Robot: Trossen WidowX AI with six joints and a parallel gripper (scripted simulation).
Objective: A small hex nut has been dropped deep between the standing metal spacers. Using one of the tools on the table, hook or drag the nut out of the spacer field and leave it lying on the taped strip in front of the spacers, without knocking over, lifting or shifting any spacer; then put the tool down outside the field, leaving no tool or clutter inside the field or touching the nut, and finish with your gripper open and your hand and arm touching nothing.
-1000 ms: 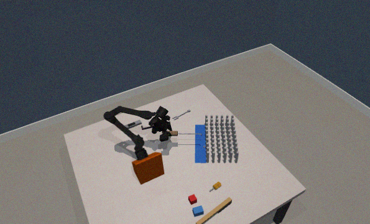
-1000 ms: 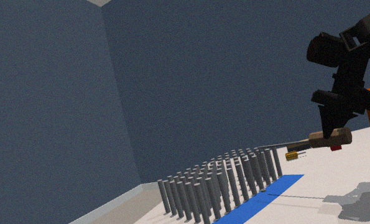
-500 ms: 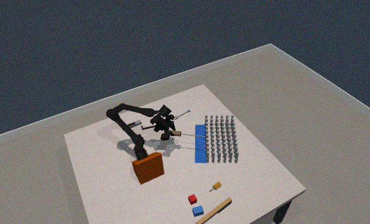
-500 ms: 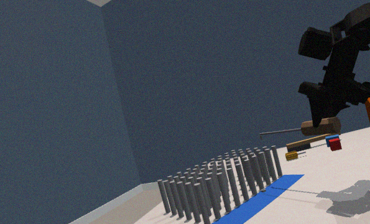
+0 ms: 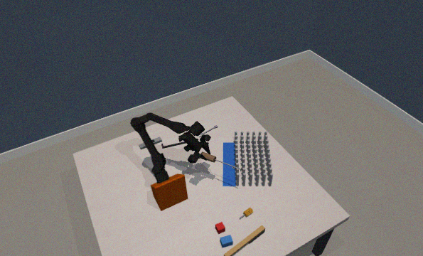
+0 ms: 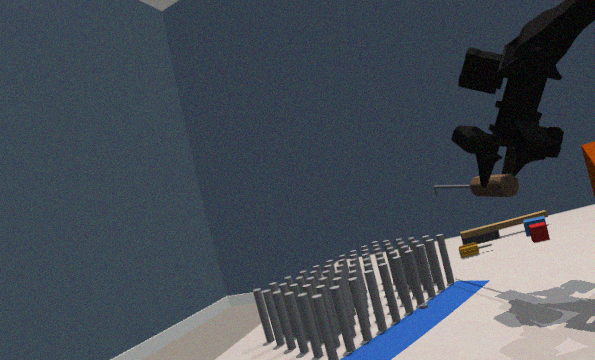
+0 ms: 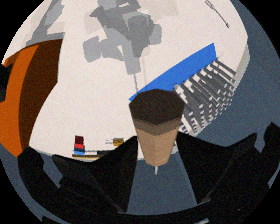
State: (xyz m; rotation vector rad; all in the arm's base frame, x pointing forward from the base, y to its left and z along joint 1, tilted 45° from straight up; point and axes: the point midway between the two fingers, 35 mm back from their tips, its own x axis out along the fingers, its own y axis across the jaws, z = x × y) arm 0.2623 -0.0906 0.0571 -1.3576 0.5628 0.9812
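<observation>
Now: gripper tip 330 mm to the left of the red cube, 180 mm above it and 150 mm past it. From my gripper tip the other things lie so: blue taped strip: 200 mm below, 170 mm ahead, 30 mm to the left; then hook tool: 100 mm to the right, 40 mm ahead; then yellow-handled tool: 340 mm to the right, 180 mm below, 30 mm ahead.
</observation>
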